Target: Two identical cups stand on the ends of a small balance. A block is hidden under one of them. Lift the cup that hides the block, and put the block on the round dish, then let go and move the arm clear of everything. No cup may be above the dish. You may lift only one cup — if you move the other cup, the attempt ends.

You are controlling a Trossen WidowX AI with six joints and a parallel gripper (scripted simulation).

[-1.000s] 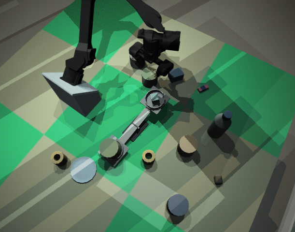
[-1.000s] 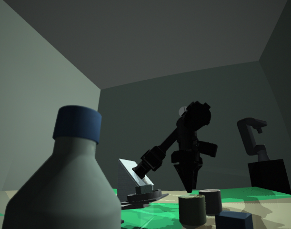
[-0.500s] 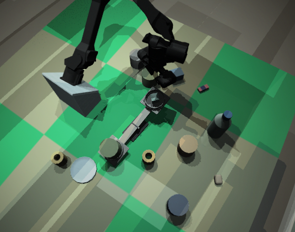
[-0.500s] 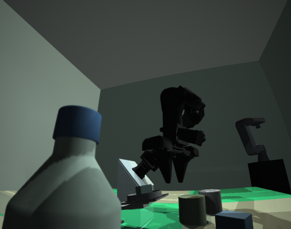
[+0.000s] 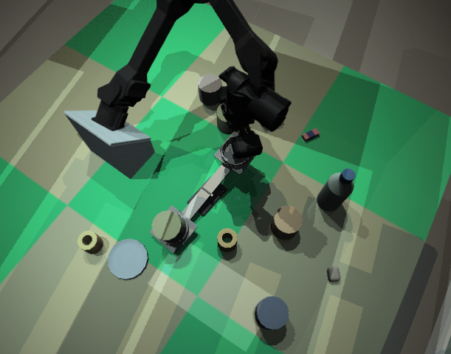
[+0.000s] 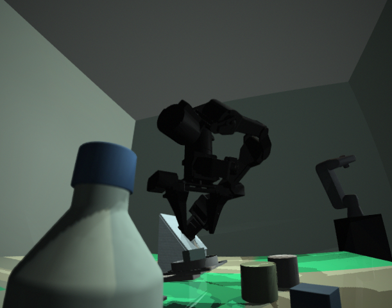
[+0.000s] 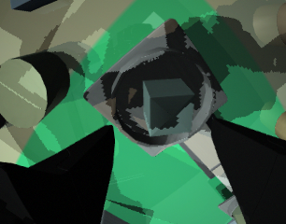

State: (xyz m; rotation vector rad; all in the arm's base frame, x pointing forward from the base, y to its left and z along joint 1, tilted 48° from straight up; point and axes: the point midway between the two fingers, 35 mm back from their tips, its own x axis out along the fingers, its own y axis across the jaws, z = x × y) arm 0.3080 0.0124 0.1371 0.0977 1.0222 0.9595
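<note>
My gripper tip is 370 mm to the left of the pale blue round dish, 130 mm above it and 120 mm past it. Round my gripper tip: grey cylinder (190 mm to the left, 160 mm behind, 90 mm below); then tan cylinder (190 mm ahead, 130 mm to the right, 90 mm below); then red-blue chip (180 mm to the left, 160 mm ahead, 120 mm below).
</note>
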